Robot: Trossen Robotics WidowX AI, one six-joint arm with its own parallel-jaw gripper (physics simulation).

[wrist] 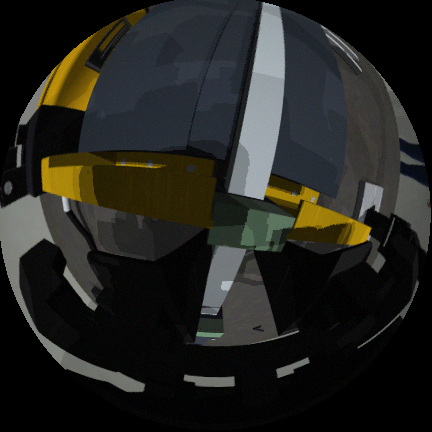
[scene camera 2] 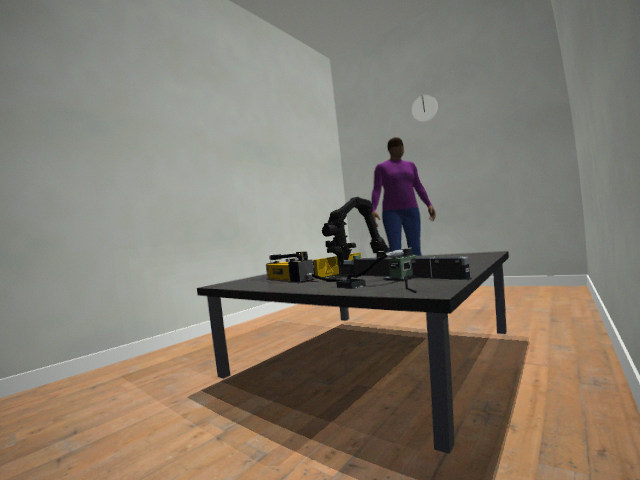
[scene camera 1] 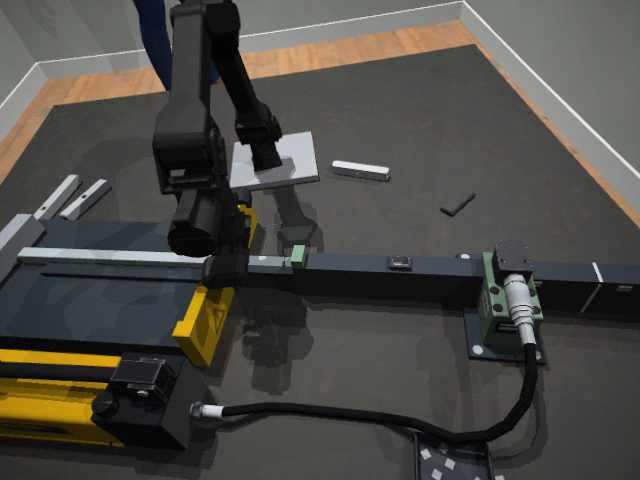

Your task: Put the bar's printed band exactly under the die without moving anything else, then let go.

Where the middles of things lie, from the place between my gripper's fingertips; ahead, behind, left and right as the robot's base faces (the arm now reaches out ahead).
Right now my hand is 140 mm short of the yellow and black pump box [scene camera 1: 141, 399], 260 mm to the left of it and 20 mm below it. The rest, counted from my hand: hydraulic cylinder fitting [scene camera 1: 511, 263] (220 mm ahead, 360 mm to the left, 50 mm above).
